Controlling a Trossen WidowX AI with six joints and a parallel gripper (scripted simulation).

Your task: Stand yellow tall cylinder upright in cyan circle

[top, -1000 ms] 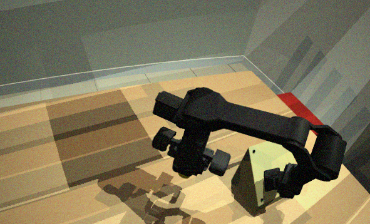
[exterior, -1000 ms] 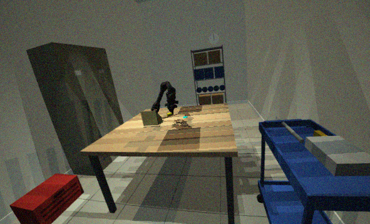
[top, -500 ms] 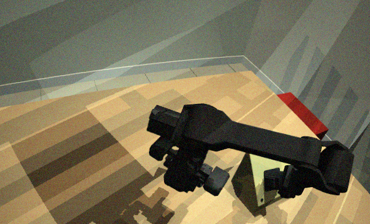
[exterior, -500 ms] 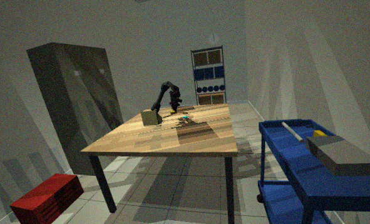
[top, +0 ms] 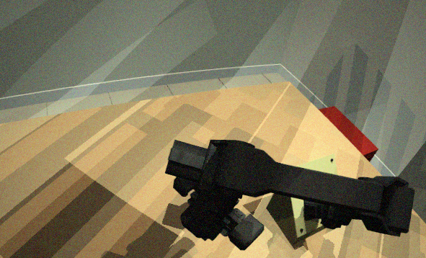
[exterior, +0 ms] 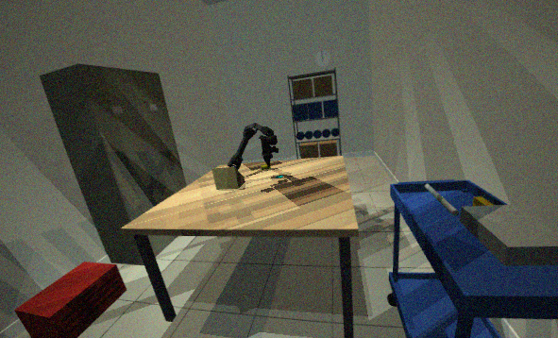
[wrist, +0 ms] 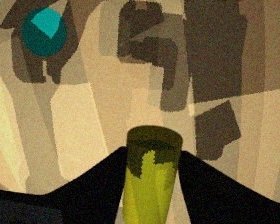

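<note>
Right now the yellow cylinder is 20 mm behind my gripper tip and 10 mm to the right of it. Also, from my gripper tip: cyan circle (10 mm ahead, 150 mm to the left, 130 mm below).
</note>
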